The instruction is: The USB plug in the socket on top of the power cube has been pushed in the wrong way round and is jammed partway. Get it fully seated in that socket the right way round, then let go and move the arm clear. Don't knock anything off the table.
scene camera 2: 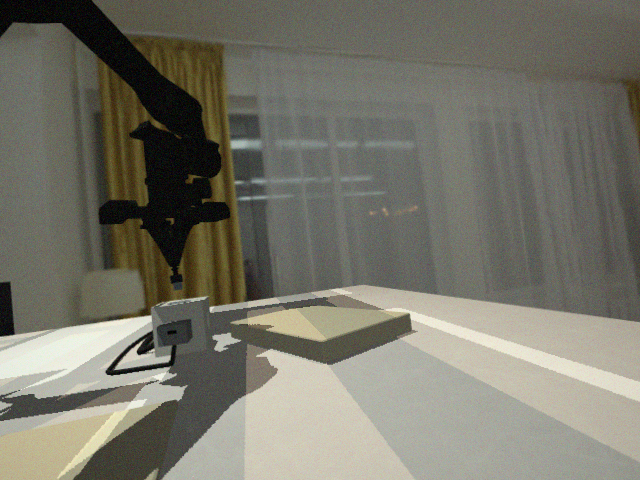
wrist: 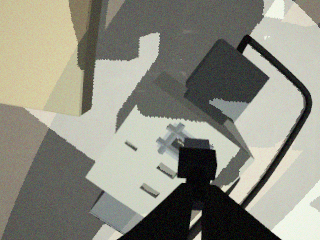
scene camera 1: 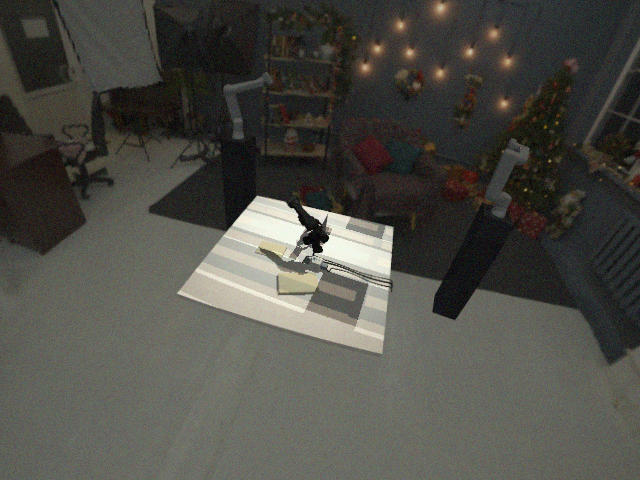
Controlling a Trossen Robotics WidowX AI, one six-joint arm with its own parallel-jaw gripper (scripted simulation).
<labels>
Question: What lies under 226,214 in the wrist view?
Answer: My gripper.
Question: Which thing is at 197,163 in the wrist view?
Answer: A USB plug.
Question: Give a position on a power cube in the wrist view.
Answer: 130,169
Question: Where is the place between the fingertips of my gripper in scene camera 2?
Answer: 174,266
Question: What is my gripper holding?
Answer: A USB plug.
</labels>
